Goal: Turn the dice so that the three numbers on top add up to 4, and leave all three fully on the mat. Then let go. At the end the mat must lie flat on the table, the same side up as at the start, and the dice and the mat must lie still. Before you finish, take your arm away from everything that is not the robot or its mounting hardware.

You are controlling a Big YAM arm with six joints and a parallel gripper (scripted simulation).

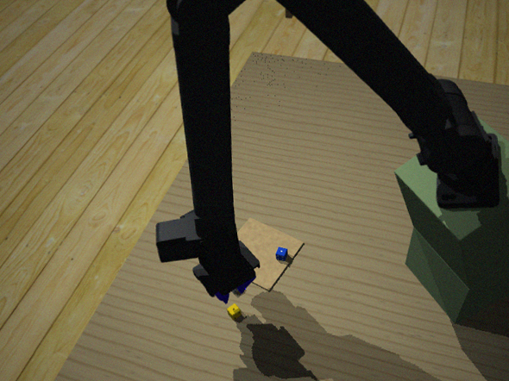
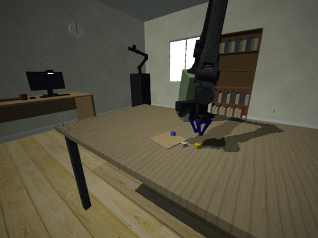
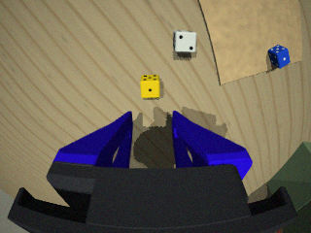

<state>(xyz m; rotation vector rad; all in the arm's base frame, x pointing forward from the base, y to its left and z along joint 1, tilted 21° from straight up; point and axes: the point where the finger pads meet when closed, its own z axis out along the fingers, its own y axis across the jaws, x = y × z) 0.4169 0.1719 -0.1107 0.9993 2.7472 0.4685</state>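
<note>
My gripper is now 7 cm above the yellow die. Round my hand: tan mat (15 cm to the right, 7 cm below); then blue die (15 cm to the right, 6 cm below, 5 cm behind); then white die (7 cm below, 6 cm to the right, 2 cm ahead).
</note>
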